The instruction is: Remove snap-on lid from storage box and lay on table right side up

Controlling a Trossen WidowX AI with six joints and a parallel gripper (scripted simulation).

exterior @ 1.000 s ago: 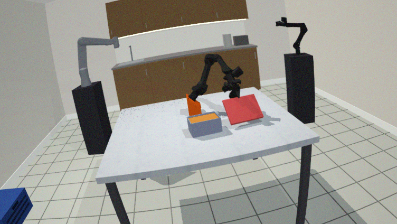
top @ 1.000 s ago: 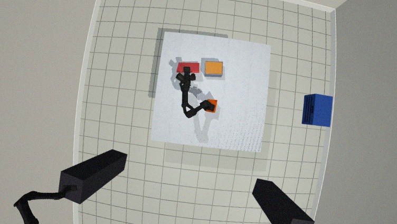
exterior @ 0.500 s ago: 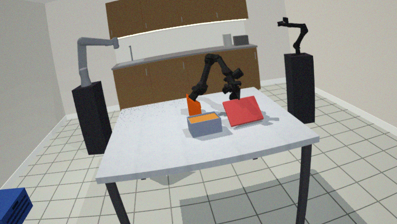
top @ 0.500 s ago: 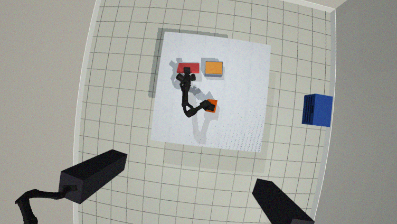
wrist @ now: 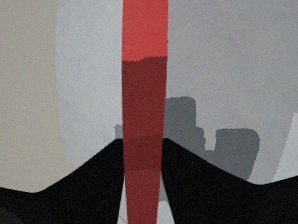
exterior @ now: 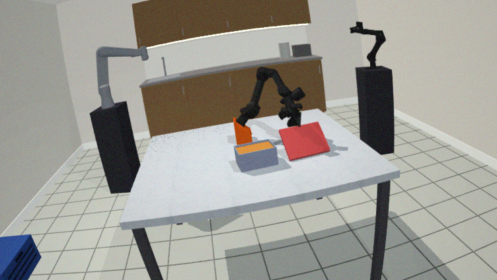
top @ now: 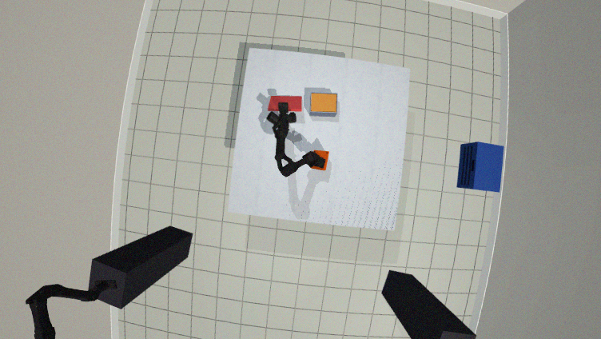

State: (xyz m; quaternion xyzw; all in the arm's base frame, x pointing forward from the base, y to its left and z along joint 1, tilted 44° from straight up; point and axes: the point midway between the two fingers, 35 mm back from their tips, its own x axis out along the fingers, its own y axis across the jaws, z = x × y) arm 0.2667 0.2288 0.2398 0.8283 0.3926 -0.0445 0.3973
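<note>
My gripper tip is 60 mm short of the red lid, 50 mm above it and 20 mm to the right of it. From my gripper tip the other things lie so: grey storage box: 250 mm to the right, 130 mm ahead, 80 mm below.
</note>
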